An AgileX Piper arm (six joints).
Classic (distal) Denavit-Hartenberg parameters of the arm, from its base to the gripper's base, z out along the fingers. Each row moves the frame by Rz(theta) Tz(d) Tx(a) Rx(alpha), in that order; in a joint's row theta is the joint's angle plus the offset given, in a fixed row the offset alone. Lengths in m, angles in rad.
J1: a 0; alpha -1.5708; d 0.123; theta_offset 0
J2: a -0.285; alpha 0; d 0; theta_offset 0.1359
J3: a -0.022; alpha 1.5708; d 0; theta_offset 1.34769
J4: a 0; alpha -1.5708; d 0.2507; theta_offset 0
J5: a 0; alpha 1.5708; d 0; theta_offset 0
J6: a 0; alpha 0; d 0.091; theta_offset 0
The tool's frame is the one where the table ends.
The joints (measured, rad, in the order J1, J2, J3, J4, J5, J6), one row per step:
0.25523 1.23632 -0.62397 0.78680 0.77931 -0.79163
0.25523 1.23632 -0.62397 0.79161 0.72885 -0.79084
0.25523 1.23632 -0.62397 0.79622 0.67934 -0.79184
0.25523 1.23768 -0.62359 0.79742 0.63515 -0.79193
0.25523 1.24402 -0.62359 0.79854 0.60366 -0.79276
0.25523 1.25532 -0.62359 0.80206 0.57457 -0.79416
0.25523 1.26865 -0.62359 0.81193 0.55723 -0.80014
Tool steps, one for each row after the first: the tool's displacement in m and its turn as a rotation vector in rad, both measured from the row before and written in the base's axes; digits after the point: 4 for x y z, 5 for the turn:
0.0044 -0.0011 0.0006 -0.00417 -0.03743 -0.03402
0.0043 -0.0012 0.0008 -0.00481 -0.03760 -0.03208
0.0038 -0.0013 0.0003 -0.00702 -0.03200 -0.02786
0.0032 -0.0008 -0.0008 -0.00646 -0.01821 -0.01939
0.0035 -0.0006 -0.0018 -0.00574 -0.01133 -0.01866
0.0028 0.0001 -0.0023 -0.00100 -0.00127 -0.01130

